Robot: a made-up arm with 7 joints. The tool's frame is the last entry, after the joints. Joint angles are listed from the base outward.
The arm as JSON. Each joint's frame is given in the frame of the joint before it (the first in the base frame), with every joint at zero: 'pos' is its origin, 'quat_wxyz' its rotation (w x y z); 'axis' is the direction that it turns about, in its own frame. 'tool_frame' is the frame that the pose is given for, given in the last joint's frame.
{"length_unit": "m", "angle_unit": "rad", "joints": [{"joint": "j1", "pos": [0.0, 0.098, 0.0], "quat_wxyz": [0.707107, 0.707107, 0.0, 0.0], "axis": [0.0, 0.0, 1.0]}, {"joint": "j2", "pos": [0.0, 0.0, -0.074], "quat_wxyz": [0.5, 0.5, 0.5, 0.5], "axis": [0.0, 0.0, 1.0]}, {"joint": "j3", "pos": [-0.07, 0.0, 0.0], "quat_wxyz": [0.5, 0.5, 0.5, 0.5], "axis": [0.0, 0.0, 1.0]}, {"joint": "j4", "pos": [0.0, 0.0, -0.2], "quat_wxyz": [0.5, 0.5, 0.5, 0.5], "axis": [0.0, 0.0, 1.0]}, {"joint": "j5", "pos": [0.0, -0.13, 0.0], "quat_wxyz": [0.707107, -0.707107, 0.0, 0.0], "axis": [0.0, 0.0, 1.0]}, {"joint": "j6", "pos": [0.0, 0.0, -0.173], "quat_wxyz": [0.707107, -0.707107, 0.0, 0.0], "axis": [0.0, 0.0, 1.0]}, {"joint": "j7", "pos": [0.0, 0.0, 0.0], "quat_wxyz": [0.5, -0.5, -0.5, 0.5], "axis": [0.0, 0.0, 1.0]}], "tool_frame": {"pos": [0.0, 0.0, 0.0], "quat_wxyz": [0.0, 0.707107, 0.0, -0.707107]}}
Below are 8 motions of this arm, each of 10 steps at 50 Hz.
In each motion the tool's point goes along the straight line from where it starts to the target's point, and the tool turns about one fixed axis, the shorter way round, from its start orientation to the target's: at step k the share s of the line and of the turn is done. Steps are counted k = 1, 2, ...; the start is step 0. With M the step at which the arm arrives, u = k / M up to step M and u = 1 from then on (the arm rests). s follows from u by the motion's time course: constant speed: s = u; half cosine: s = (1 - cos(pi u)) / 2; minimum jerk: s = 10 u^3 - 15 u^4 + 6 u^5.
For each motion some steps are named. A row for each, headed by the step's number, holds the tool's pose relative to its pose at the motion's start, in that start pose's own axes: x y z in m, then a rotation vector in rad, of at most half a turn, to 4 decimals.
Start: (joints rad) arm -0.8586 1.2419 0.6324 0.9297 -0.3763 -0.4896 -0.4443
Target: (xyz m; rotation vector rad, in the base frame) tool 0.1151 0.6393 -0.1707 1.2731 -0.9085 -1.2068
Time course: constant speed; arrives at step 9
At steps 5, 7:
5: 0.0036 -0.0085 0.0037 -0.0562 -0.0523 0.0023
7: 0.0050 -0.0119 0.0052 -0.0787 -0.0733 0.0032

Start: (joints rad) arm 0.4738 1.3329 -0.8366 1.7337 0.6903 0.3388 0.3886
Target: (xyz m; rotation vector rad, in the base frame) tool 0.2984 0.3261 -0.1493 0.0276 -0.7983 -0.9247
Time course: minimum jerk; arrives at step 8
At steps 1, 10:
1: 0.0001 -0.0001 -0.0001 0.0008 0.0007 -0.0004
10: 0.0035 -0.0073 -0.0035 0.0522 0.0459 -0.0221

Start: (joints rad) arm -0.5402 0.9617 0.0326 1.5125 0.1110 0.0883 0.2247
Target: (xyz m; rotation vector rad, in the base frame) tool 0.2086 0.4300 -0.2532 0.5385 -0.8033 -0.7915
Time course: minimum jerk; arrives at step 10
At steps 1, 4, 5, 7, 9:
1: 0.0002 0.0004 0.0000 0.0017 0.0002 -0.0007
4: 0.0062 0.0145 0.0014 0.0631 0.0088 -0.0257
5: 0.0097 0.0229 0.0022 0.0994 0.0139 -0.0404
7: 0.0163 0.0383 0.0037 0.1664 0.0233 -0.0677
9: 0.0193 0.0454 0.0044 0.1972 0.0276 -0.0802

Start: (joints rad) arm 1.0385 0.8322 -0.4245 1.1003 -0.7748 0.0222 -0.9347
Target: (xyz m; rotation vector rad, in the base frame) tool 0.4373 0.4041 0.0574 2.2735 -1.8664 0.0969
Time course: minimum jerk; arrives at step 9
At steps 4, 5, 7, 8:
4: -0.0026 -0.0001 -0.0106 0.0415 0.0951 -0.0084
5: -0.0039 -0.0002 -0.0161 0.0631 0.1446 -0.0128
7: -0.0059 -0.0003 -0.0246 0.0966 0.2213 -0.0195
8: -0.0064 -0.0003 -0.0263 0.1034 0.2368 -0.0209

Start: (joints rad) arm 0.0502 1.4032 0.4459 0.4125 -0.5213 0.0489 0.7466
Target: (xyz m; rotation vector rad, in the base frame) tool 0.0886 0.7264 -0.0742 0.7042 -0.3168 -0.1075
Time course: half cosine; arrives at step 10
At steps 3, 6, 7, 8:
3: -0.0049 -0.0065 -0.0051 -0.0222 -0.0201 0.0526
6: -0.0154 -0.0206 -0.0162 -0.0706 -0.0638 0.1671
7: -0.0187 -0.0250 -0.0197 -0.0856 -0.0773 0.2027
8: -0.0213 -0.0285 -0.0224 -0.0975 -0.0881 0.2310

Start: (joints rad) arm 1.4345 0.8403 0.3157 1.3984 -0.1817 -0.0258 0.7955
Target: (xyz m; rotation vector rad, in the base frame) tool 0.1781 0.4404 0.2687 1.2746 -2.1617 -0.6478
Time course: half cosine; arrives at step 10
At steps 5, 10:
5: 0.0157 -0.0059 -0.0037 -0.0277 0.0214 -0.0745
10: 0.0315 -0.0119 -0.0074 -0.0555 0.0428 -0.1489

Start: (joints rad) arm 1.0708 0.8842 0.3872 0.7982 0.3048 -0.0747 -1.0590
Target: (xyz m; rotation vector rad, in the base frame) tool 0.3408 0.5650 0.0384 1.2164 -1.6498 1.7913
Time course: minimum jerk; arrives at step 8
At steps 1, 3, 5, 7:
1: -0.0004 0.0000 0.0007 -0.0011 -0.0001 0.0000
3: -0.0075 -0.0008 0.0115 -0.0191 -0.0016 -0.0008
5: -0.0198 -0.0022 0.0303 -0.0502 -0.0043 -0.0022
7: -0.0269 -0.0030 0.0411 -0.0682 -0.0059 -0.0029

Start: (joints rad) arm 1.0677 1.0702 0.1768 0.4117 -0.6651 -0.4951 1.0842
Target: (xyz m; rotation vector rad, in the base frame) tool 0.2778 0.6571 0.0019 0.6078 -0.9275 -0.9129
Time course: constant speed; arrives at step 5
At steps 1, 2, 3, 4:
1: 0.0027 0.0022 0.0005 0.0051 -0.0004 -0.0086
2: 0.0053 0.0043 0.0010 0.0101 -0.0009 -0.0173
3: 0.0080 0.0065 0.0014 0.0152 -0.0013 -0.0259
4: 0.0106 0.0086 0.0019 0.0202 -0.0017 -0.0346

